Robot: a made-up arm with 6 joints. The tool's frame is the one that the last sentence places.
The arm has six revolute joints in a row. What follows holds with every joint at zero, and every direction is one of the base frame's. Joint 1 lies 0.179 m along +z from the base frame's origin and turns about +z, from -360 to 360 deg. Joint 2 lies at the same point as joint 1 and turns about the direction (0, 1, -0.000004), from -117.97 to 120 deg. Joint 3 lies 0.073 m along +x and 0.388 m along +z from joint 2 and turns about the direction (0, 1, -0.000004), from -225 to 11 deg. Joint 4 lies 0.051 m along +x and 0.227 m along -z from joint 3 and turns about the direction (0, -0.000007, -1), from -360 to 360 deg. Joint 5 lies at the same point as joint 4 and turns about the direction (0, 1, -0.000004), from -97 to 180 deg. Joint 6 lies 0.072 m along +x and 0.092 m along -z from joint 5 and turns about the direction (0, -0.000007, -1), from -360 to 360 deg. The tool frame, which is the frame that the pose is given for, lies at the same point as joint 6; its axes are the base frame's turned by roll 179.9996, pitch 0 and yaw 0 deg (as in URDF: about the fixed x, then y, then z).
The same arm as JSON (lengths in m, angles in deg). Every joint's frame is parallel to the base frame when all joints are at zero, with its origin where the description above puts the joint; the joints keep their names.
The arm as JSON. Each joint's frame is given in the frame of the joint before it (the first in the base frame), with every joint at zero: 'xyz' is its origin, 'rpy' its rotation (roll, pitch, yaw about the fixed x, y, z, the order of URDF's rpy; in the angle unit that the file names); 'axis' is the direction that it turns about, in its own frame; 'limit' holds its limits. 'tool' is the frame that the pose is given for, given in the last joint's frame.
{"units": {"length": "m", "angle": "deg"}, "joints": [
  {"name": "joint 1", "type": "revolute", "origin": {"xyz": [0.0, 0.0, 0.179], "rpy": [0.0, 0.0, 0.0]}, "axis": "+z", "limit": {"lower": -360.0, "upper": 360.0}},
  {"name": "joint 2", "type": "revolute", "origin": {"xyz": [0.0, 0.0, 0.0], "rpy": [0.0, 0.0, 0.0]}, "axis": "+y", "limit": {"lower": -117.97, "upper": 120.0}},
  {"name": "joint 3", "type": "revolute", "origin": {"xyz": [0.073, 0.0, 0.388], "rpy": [0.0, 0.0, 0.0]}, "axis": "+y", "limit": {"lower": -225.0, "upper": 11.0}},
  {"name": "joint 4", "type": "revolute", "origin": {"xyz": [0.051, 0.0, -0.227], "rpy": [0.0, 0.0, 0.0]}, "axis": "-z", "limit": {"lower": -360.0, "upper": 360.0}},
  {"name": "joint 5", "type": "revolute", "origin": {"xyz": [0.0, 0.0, 0.0], "rpy": [0.0, 0.0, 0.0]}, "axis": "+y", "limit": {"lower": -97.0, "upper": 180.0}},
  {"name": "joint 6", "type": "revolute", "origin": {"xyz": [0.072, 0.0, -0.092], "rpy": [0.0, 0.0, 0.0]}, "axis": "-z", "limit": {"lower": -360.0, "upper": 360.0}}
], "tool": {"origin": {"xyz": [0.0, 0.0, 0.0], "rpy": [180.0, 0.0, 0.0]}}}

